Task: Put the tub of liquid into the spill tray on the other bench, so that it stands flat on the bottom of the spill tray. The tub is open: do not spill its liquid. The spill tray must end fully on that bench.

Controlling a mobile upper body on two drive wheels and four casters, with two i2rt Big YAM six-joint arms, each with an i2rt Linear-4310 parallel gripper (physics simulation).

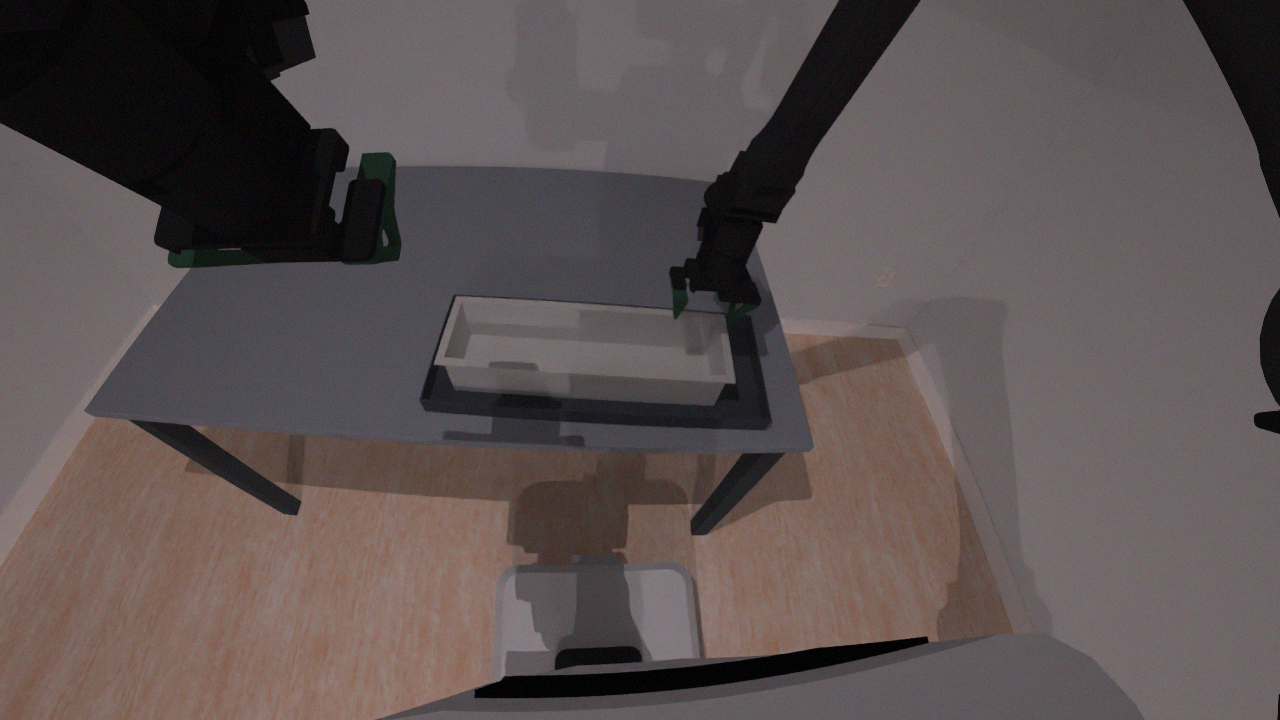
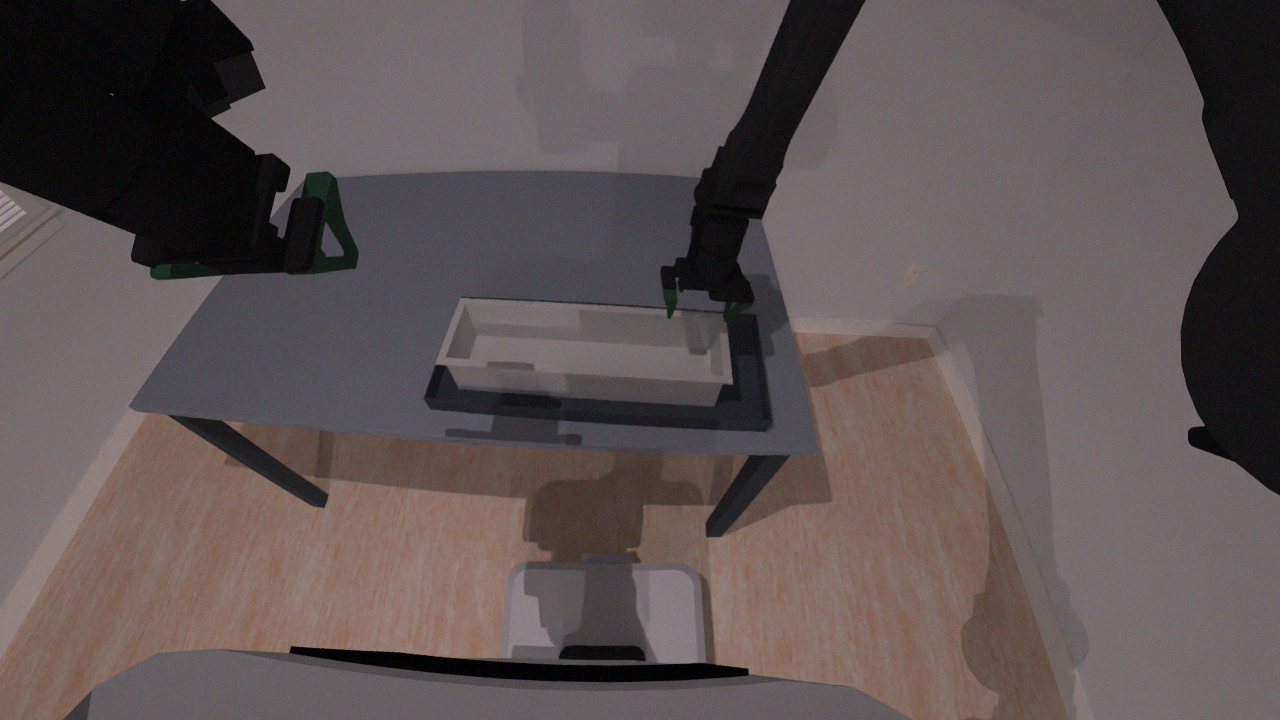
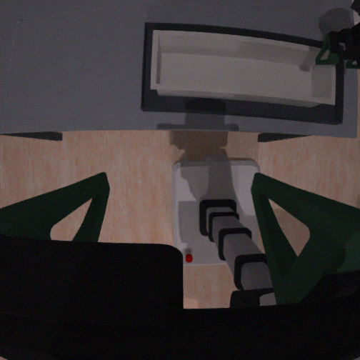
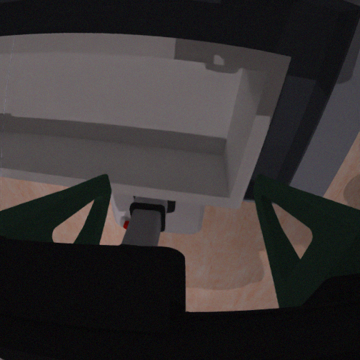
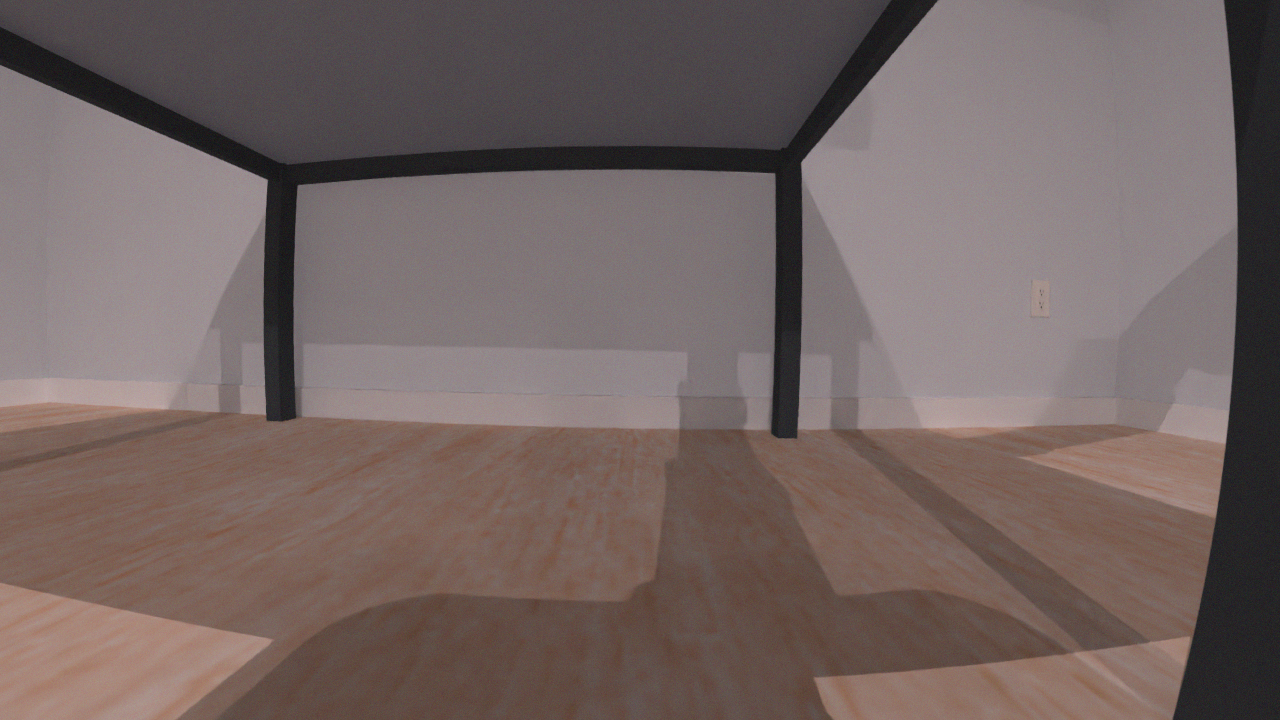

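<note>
The pale open tub [image 1: 586, 382] [image 2: 586, 385] [image 3: 240, 65] [image 4: 115, 90] is upright within the dark spill tray [image 1: 751, 380] [image 2: 751, 380] [image 3: 146, 75] [image 4: 280, 150]. No liquid surface can be made out in it. The tray lies wholly on the grey bench [image 1: 268, 331] [image 2: 295, 358] [image 3: 75, 75], near its right end. My right gripper [image 1: 706, 315] [image 2: 699, 316] [image 3: 331, 63] [image 4: 181, 182] is open at the tub's far right corner; contact with the rim cannot be told. My left gripper [image 1: 286, 257] [image 2: 255, 268] [image 3: 180, 180] is open and empty, away from the tub.
My pale base [image 1: 595, 608] [image 2: 604, 608] [image 3: 190, 175] is on the floor before the bench's near edge. Bench legs [image 5: 280, 295] [image 5: 787, 295] stand ahead. Walls [image 1: 1029, 268] [image 5: 537, 268] rise behind and at the right. A dark rounded shape [image 2: 1226, 358] is at the right edge.
</note>
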